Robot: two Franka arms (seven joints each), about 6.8 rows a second.
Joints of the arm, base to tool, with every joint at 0 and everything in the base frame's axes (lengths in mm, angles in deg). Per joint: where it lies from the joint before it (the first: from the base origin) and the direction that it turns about. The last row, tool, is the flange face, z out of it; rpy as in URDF.
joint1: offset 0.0 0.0 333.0 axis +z
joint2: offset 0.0 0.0 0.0 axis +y
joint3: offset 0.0 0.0 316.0 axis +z
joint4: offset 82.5 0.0 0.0 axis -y
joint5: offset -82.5 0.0 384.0 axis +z
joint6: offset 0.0 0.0 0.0 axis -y
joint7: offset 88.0 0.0 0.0 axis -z
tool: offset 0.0 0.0 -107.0 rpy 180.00 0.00 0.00
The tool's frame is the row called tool.
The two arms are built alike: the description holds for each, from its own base.
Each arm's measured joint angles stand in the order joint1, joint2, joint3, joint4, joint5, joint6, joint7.
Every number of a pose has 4 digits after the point. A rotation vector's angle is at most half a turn.
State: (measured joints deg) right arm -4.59 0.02 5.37 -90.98 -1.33 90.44 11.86; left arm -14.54 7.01 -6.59 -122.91 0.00 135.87 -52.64
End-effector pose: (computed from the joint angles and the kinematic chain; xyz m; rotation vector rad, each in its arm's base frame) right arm 0.5549 0.0051 0.6169 3.1029 -0.3005 -0.0112; left arm 0.5287 -0.2035 0.3566 2.9496 0.8347 0.1156
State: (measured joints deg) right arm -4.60 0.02 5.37 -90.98 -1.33 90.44 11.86; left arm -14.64 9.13 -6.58 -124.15 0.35 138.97 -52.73
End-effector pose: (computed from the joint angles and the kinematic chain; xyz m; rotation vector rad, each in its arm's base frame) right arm 0.5549 0.0050 0.6169 3.1029 -0.3008 -0.0112; left arm 0.5278 -0.2041 0.3315 2.9538 0.8301 0.1103
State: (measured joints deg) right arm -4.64 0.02 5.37 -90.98 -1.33 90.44 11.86; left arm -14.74 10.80 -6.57 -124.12 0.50 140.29 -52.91
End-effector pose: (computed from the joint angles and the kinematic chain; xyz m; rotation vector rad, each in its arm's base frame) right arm 0.5549 0.0046 0.6169 3.1028 -0.3019 -0.0112; left arm 0.5295 -0.2057 0.3176 2.9557 0.8309 0.1021
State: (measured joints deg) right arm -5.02 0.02 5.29 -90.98 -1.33 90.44 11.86; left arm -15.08 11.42 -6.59 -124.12 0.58 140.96 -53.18
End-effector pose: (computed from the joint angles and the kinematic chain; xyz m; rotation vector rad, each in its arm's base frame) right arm 0.5549 0.0001 0.6169 3.1016 -0.3143 -0.0113; left arm 0.5291 -0.2094 0.3126 2.9554 0.8271 0.1023
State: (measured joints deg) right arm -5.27 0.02 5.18 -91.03 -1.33 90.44 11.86; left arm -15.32 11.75 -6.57 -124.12 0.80 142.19 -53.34
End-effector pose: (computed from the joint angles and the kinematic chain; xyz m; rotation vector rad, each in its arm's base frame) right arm 0.5549 -0.0033 0.6165 3.1005 -0.3240 -0.0128; left arm 0.5301 -0.2121 0.3115 2.9482 0.8192 0.1225
